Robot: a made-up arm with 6 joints. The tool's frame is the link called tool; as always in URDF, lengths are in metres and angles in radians. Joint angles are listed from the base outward.
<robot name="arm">
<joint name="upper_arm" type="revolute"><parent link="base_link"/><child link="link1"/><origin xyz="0.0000 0.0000 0.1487"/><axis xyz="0 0 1"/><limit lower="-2.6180" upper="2.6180"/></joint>
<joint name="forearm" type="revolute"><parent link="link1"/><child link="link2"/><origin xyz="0.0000 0.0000 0.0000" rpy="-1.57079 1.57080 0.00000"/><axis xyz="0 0 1"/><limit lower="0.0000" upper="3.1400"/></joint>
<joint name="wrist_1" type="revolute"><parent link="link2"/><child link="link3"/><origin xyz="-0.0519 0.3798 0.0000"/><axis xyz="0 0 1"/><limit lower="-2.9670" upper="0.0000"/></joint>
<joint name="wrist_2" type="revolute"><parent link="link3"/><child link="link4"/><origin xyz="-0.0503 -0.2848 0.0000" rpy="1.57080 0.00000 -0.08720"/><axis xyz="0 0 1"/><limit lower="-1.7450" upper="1.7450"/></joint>
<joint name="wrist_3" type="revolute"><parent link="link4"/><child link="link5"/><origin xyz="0.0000 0.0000 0.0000" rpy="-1.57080 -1.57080 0.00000"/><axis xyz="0 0 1"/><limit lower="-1.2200" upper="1.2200"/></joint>
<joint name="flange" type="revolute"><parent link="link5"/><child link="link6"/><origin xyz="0.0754 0.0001 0.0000" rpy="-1.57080 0.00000 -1.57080"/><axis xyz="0 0 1"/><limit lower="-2.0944" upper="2.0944"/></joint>
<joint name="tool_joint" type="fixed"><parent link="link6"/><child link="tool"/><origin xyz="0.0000 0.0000 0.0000" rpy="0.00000 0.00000 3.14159"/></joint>
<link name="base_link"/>
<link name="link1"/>
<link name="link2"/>
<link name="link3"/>
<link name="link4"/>
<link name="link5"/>
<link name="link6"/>
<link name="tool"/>
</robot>
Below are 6 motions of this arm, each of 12 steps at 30 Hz.
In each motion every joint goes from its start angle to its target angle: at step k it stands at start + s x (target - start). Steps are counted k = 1, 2, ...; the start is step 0. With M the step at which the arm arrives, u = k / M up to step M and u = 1 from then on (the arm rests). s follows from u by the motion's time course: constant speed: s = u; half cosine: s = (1 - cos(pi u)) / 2; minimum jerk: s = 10 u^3 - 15 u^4 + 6 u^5.
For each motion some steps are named. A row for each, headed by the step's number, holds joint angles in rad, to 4 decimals.
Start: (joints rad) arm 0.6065 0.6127 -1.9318 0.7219 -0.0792 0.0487
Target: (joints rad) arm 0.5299 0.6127 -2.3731 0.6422 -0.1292 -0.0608
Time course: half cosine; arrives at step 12
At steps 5, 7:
5: 0.5781 0.6127 -2.0953 0.6924 -0.0977 0.0081
7: 0.5583 0.6127 -2.2096 0.6717 -0.1107 -0.0202

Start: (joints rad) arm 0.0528 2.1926 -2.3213 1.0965 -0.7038 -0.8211
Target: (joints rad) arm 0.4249 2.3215 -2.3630 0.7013 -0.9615 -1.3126
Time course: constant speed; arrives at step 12
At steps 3, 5, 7, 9, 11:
3: 0.1458 2.2248 -2.3317 0.9977 -0.7682 -0.9440
5: 0.2078 2.2463 -2.3387 0.9318 -0.8112 -1.0259
7: 0.2699 2.2678 -2.3456 0.8660 -0.8541 -1.1078
9: 0.3319 2.2893 -2.3526 0.8001 -0.8971 -1.1897
11: 0.3939 2.3108 -2.3595 0.7342 -0.9400 -1.2716

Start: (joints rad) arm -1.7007 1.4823 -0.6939 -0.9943 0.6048 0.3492
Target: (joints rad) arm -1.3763 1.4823 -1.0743 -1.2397 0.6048 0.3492
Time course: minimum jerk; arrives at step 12
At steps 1, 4, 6, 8, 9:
1: -1.6990 1.4823 -0.6958 -0.9955 0.6048 0.3492
4: -1.6326 1.4823 -0.7737 -1.0458 0.6048 0.3492
6: -1.5385 1.4823 -0.8841 -1.1170 0.6048 0.3492
8: -1.4444 1.4823 -0.9945 -1.1882 0.6048 0.3492
9: -1.4099 1.4823 -1.0349 -1.2143 0.6048 0.3492

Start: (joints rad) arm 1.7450 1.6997 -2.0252 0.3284 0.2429 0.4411
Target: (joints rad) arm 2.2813 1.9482 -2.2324 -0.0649 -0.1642 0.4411
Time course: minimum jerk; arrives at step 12
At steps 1, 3, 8, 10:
1: 1.7477 1.7010 -2.0263 0.3264 0.2408 0.4411
3: 1.8005 1.7254 -2.0466 0.2877 0.2008 0.4411
8: 2.1687 1.8960 -2.1889 0.0176 -0.0788 0.4411
10: 2.2623 1.9394 -2.2250 -0.0509 -0.1498 0.4411

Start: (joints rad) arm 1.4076 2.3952 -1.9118 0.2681 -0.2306 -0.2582
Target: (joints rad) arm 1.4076 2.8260 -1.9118 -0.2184 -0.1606 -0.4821
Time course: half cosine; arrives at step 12
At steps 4, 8, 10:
4: 1.4076 2.5029 -1.9118 0.1465 -0.2131 -0.3142
8: 1.4076 2.7183 -1.9118 -0.0968 -0.1781 -0.4261
10: 1.4076 2.7971 -1.9118 -0.1858 -0.1653 -0.4671

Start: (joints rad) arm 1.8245 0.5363 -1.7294 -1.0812 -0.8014 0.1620
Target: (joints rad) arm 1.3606 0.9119 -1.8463 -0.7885 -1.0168 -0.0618
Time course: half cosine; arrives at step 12
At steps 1, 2, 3, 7, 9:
1: 1.8166 0.5427 -1.7314 -1.0762 -0.8051 0.1582
2: 1.7934 0.5615 -1.7372 -1.0616 -0.8158 0.1470
3: 1.7566 0.5913 -1.7465 -1.0383 -0.8329 0.1292
7: 1.5325 0.7727 -1.8030 -0.8970 -0.9370 0.0211
9: 1.4285 0.8569 -1.8292 -0.8314 -0.9853 -0.0290

